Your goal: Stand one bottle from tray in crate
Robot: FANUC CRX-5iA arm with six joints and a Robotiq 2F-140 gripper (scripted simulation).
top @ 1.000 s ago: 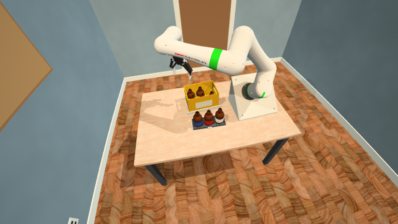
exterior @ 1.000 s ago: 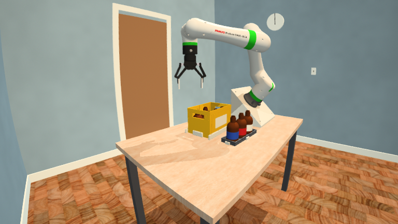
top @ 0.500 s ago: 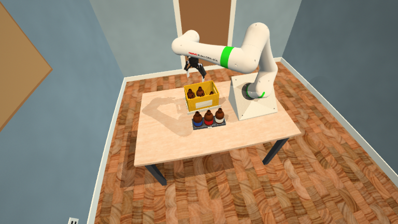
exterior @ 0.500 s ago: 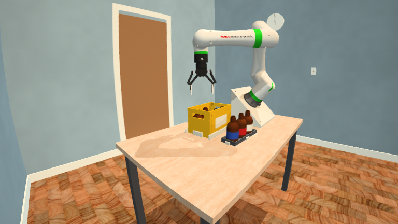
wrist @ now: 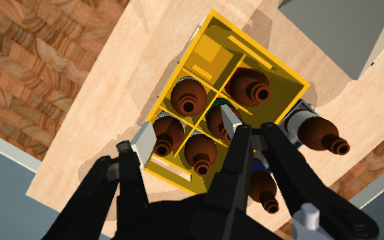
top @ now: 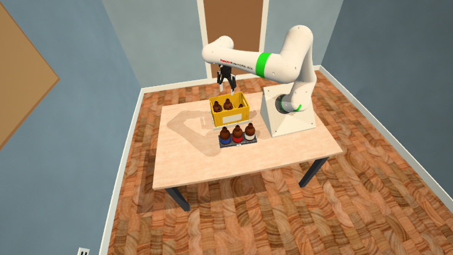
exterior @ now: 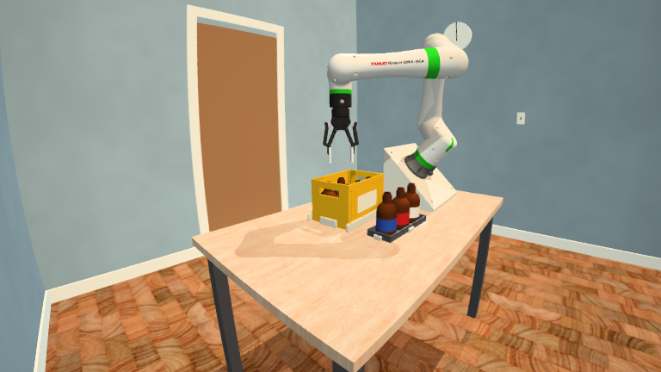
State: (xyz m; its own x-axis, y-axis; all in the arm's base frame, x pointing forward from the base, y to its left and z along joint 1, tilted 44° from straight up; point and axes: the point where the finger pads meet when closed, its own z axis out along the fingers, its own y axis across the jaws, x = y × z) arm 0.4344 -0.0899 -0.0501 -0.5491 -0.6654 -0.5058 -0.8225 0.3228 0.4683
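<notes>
The blue-labelled bottle is 280 mm to the left of my hand, 170 mm below it and 40 mm ahead of it. The rest, counted from my hand: yellow crate 170 mm below, 40 mm to the left, 10 mm behind; dark tray 280 mm to the left, 250 mm below, 50 mm behind.
</notes>
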